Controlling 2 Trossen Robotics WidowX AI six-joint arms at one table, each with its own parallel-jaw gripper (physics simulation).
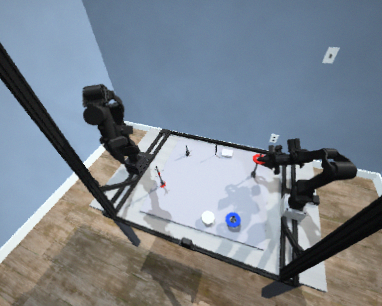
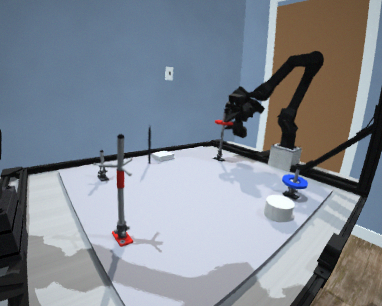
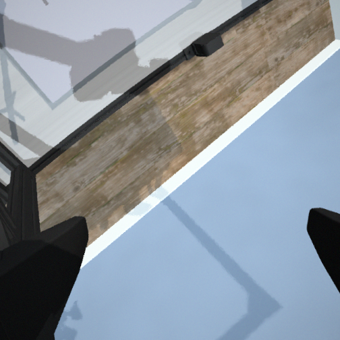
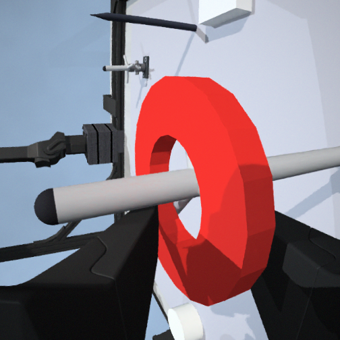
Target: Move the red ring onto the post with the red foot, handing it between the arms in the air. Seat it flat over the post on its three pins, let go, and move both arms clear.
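Seen in the pictures: left gripper, fingertip midpoint: [image 1: 120, 161]; right gripper, fingertip midpoint: [image 1: 257, 161] [image 2: 225, 125]; left arm's base at its link origin: [image 1: 134, 159]; right arm's base at its link origin: [image 1: 295, 204] [image 2: 286, 146].
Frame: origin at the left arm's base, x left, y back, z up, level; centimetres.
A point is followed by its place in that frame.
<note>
The red ring [image 1: 257, 159] [image 2: 223, 122] {x 18.7, y -68.5, z 6.1 cm} [image 4: 225, 150] is around a dark-footed grey post [image 1: 255, 169] {x 21.0, y -71.0, z -3.8 cm} [image 2: 221, 144] {x 20.7, y -70.7, z -3.1 cm} [image 4: 120, 192], near its top. My right gripper [image 1: 263, 160] {x 19.7, y -70.7, z 4.7 cm} [image 2: 233, 123] [image 4: 193, 207] is shut on the ring's near side, one finger on each face. The ring's contact with any pins cannot be made out. The post with the red foot [image 1: 159, 175] {x -6.9, y -22.0, z 2.0 cm} [image 2: 121, 205] {x -6.4, y -21.4, z -2.0 cm} stands upright at the left, with a red band, bare pins partway up and no ring. My left gripper [image 1: 145, 165] [image 3: 197, 223] is open and empty, beyond the mat's left edge.
A blue ring [image 1: 233, 220] {x -14.3, y -66.1, z -4.3 cm} [image 2: 295, 181] {x -14.8, y -63.9, z -4.6 cm} sits on a short post beside a white cylinder [image 1: 208, 217] {x -16.5, y -54.1, z -6.1 cm} [image 2: 279, 208] {x -17.8, y -51.0, z -6.2 cm} [image 4: 186, 321]. A short pinned post [image 1: 187, 151] [image 2: 102, 166] [image 4: 120, 68], a thin black spike [image 1: 216, 149] {x 29.6, y -44.2, z -4.2 cm} [image 2: 149, 145] {x 29.4, y -43.7, z -2.8 cm} [image 4: 145, 21] and a white block [image 1: 227, 153] {x 31.8, y -51.5, z -7.6 cm} [image 2: 163, 156] {x 30.1, y -49.9, z -7.9 cm} [image 4: 225, 12] stand at the back.
</note>
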